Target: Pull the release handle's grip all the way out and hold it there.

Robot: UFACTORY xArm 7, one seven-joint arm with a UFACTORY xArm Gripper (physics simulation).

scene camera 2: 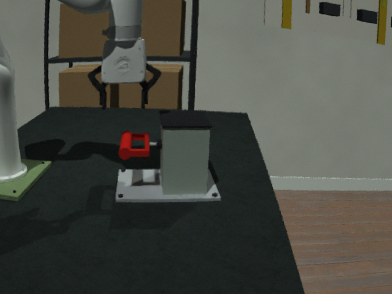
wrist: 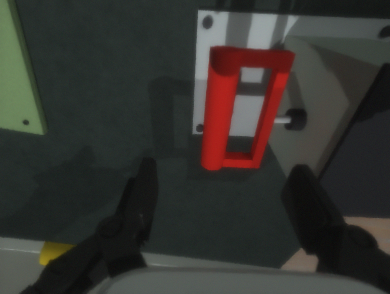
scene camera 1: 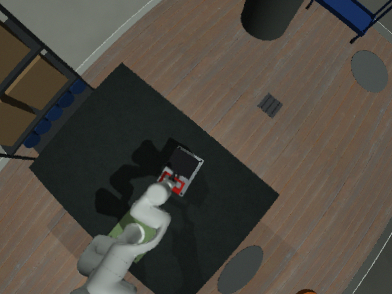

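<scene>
The release handle is a red rectangular loop with a thick round grip bar (scene camera 1: pixel 178 190) (scene camera 2: pixel 125 146) (wrist: pixel 219 115). A short thin rod (scene camera 2: pixel 154 144) (wrist: pixel 282 120) joins it to a pale grey-green housing (scene camera 2: pixel 185 160) (wrist: pixel 320 100) with a dark top (scene camera 1: pixel 185 161). The housing stands on a white base plate (scene camera 2: pixel 135 194) (wrist: pixel 202 60). My gripper (scene camera 2: pixel 124 106) (wrist: pixel 221 177) is open and empty, pointing down above the handle's height. In the wrist view the handle lies ahead of the fingertips, sideways between them, and is not touched. The arm partly covers the handle in scene camera 1.
The arm's green mounting plate (scene camera 1: pixel 122 227) (scene camera 2: pixel 35 177) (wrist: pixel 20 75) lies on the grip-bar side of the handle. Both stand on a dark table top (scene camera 1: pixel 100 110) (scene camera 2: pixel 200 250). A shelf rack (scene camera 2: pixel 193 75) with brown boxes (scene camera 2: pixel 167 82) stands behind the table.
</scene>
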